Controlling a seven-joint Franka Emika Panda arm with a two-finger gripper.
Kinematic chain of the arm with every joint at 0, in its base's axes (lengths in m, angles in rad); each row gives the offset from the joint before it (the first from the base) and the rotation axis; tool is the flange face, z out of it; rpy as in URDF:
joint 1: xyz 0 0 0.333 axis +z
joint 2: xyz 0 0 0 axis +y
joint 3: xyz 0 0 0.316 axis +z
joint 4: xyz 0.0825 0 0 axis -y
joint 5: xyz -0.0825 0 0.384 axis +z
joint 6: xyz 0 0 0 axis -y
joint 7: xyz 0.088 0 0 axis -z
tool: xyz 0 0 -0.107 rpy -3.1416 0 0
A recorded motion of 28 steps. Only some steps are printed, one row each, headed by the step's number.
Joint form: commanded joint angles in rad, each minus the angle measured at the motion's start. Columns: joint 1, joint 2, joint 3, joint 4, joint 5, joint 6, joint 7.
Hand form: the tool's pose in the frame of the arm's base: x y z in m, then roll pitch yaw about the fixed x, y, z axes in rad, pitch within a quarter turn. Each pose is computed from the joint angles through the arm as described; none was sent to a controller.
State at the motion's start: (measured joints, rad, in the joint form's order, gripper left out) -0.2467 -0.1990 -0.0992 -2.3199 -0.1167 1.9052 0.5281
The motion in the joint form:
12: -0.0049 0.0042 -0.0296 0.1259 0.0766 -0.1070 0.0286
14: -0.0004 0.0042 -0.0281 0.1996 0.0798 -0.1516 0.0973
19: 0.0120 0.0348 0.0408 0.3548 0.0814 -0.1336 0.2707
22: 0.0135 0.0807 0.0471 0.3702 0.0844 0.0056 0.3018
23: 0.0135 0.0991 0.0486 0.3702 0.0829 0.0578 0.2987
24: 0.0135 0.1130 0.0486 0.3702 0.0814 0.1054 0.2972
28: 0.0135 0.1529 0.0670 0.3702 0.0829 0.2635 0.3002
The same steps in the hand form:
12: 0.4330 -0.1788 0.4513 3.0236 0.1653 -0.9289
14: 0.4420 -0.1799 0.4817 3.0313 0.1344 -0.9928
19: 0.4843 -0.1511 0.5413 3.1030 0.0029 -1.0835
22: 0.5107 -0.1533 0.5375 -3.1001 -0.0719 -1.1070
23: 0.5195 -0.1547 0.5328 -3.0769 -0.0967 -1.1026
24: 0.5265 -0.1565 0.5300 -3.0535 -0.1210 -1.1019
28: 0.5503 -0.1512 0.5248 -2.9649 -0.2007 -1.0964

